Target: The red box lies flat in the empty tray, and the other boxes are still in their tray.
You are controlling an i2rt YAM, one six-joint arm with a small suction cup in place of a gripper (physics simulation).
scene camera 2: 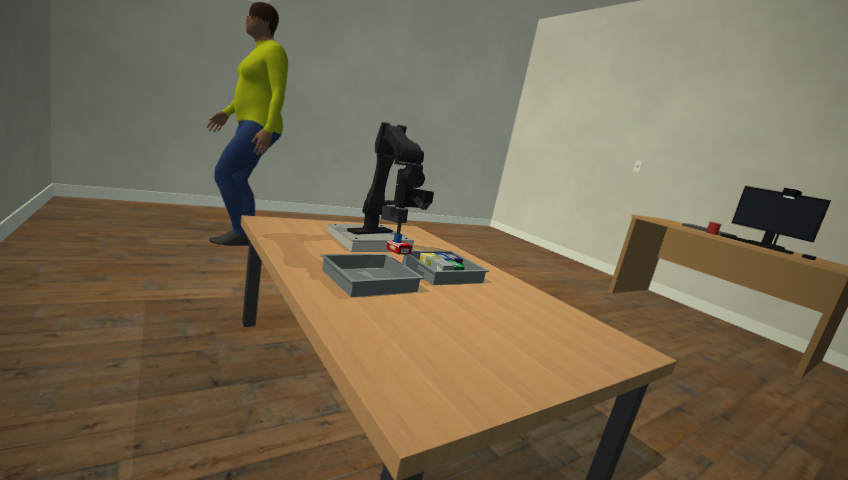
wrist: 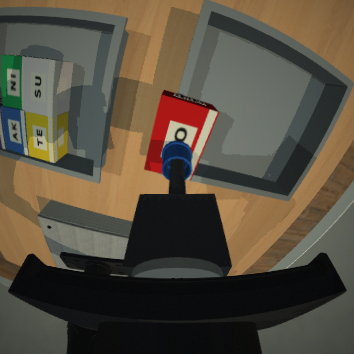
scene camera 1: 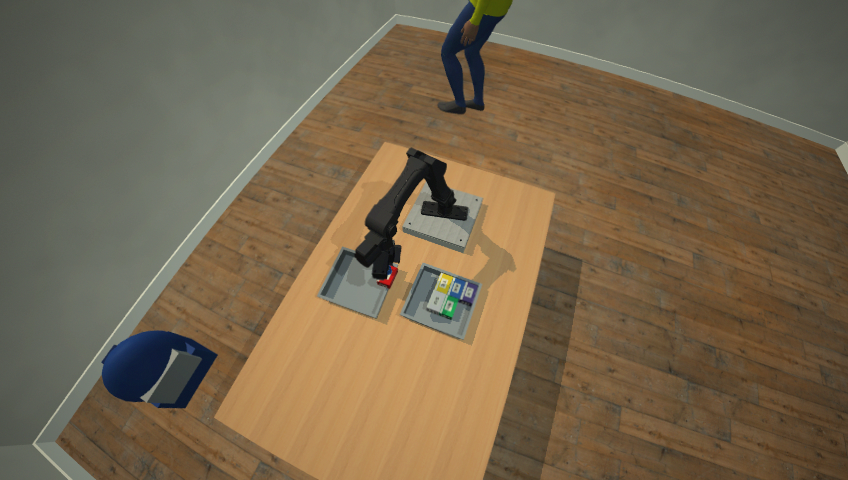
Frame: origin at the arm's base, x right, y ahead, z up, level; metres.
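Seen in the pictures: hand, tool point: (scene camera 2: 396,244) (wrist: 176,149) (scene camera 1: 388,272); arm's base, link origin: (scene camera 2: 370,231) (wrist: 99,263) (scene camera 1: 444,211).
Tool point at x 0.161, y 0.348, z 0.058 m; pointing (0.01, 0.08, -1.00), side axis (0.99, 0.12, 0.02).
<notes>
Pixels of each thing's middle, then the offset from my tool point to it. Level surfaces: height alone.
- red box, body centre: (wrist: 177,136) (scene camera 2: 399,247) (scene camera 1: 387,276) dy +0.013, dx +0.000, dz -0.004 m
- empty tray, body centre: (wrist: 257,118) (scene camera 2: 370,273) (scene camera 1: 359,282) dy +0.032, dx +0.118, dz -0.079 m
- yellow box, body centre: (wrist: 47,133) (scene camera 2: 430,261) (scene camera 1: 443,285) dy -0.020, dx -0.208, dz -0.080 m
- white box, body centre: (wrist: 47,85) (scene camera 2: 441,267) (scene camera 1: 436,302) dy +0.054, dx -0.192, dz -0.078 m
- green box, body centre: (wrist: 22,80) (scene camera 2: 452,268) (scene camera 1: 448,307) dy +0.064, dx -0.241, dz -0.081 m
- blue box, body centre: (wrist: 22,127) (scene camera 1: 455,289) dy -0.010, dx -0.258, dz -0.080 m
- purple box, body centre: (scene camera 1: 468,294) (scene camera 2: 451,261) dy -0.001, dx -0.308, dz -0.080 m
- wooden table, surface height: dz -0.104 m
My gripper (scene camera 1: 390,271) (scene camera 2: 397,237) (wrist: 177,161), a blue suction cup, is on the top face of the red box (scene camera 1: 387,277) (scene camera 2: 399,248) (wrist: 184,120) and holds it raised and roughly level. In the wrist view the box overlaps the left rim of the empty tray (scene camera 1: 357,295) (scene camera 2: 383,286) (wrist: 265,90). The other tray (scene camera 1: 418,295) (scene camera 2: 457,277) (wrist: 119,55) holds a yellow box (scene camera 1: 444,281) (wrist: 40,136), a white box (scene camera 1: 436,300) (wrist: 38,86), a green box (scene camera 1: 449,306) (wrist: 12,82), a blue box (scene camera 1: 457,287) (wrist: 13,131) and a purple box (scene camera 1: 469,292).
The arm's grey base plate (scene camera 1: 416,228) (scene camera 2: 363,244) (wrist: 90,235) stands behind the trays on the wooden table (scene camera 1: 357,380) (scene camera 2: 476,356). A person (scene camera 1: 467,53) (scene camera 2: 257,89) stands behind the table. A desk (scene camera 2: 743,255) with a monitor (scene camera 2: 780,212) stands at the right in scene camera 2.
</notes>
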